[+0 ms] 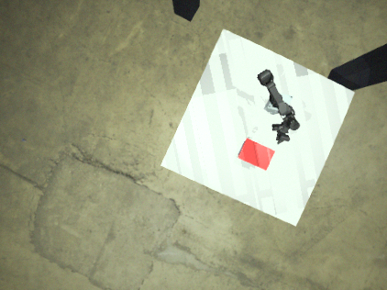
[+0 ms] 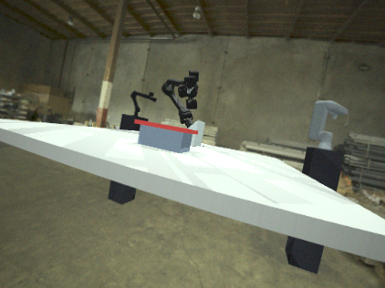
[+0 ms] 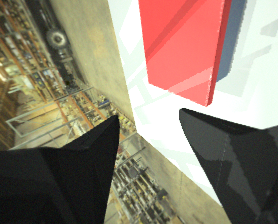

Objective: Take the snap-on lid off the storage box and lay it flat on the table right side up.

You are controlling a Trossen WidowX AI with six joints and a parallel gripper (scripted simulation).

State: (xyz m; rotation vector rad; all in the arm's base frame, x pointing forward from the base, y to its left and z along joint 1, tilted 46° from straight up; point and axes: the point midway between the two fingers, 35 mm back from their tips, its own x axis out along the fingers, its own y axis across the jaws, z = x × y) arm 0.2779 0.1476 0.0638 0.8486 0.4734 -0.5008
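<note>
Now: the red lid 170 mm below my gripper tip, 130 mm ahead of it and 20 mm to the right of it. The rest, counted from my gripper tip: storage box 210 mm below, 130 mm ahead, 20 mm to the right.
</note>
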